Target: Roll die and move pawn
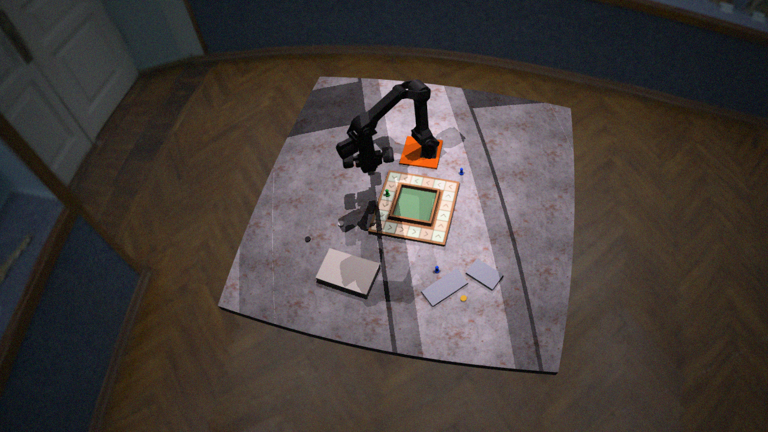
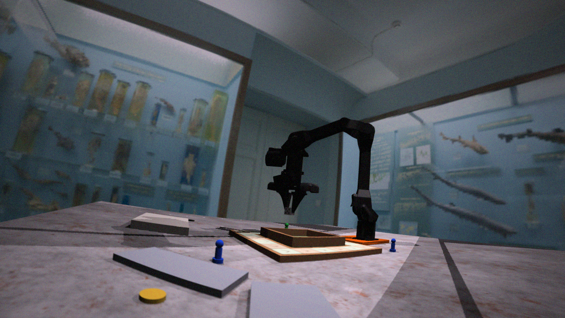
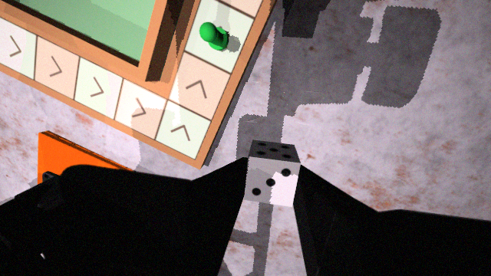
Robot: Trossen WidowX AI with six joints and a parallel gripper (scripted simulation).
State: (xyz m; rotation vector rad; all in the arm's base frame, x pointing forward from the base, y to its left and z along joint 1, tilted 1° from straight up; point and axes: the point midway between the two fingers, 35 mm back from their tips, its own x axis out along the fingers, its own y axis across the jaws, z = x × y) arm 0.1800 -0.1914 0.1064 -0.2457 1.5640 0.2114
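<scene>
My gripper tip is 60 mm short of the green pawn, 70 mm to the right of it and 50 mm above it. Also, from my gripper tip: white die (right at my gripper tip); black disc (290 mm ahead, 190 mm to the right, 80 mm below); white disc (200 mm ahead, 80 mm to the right, 80 mm below).
</scene>
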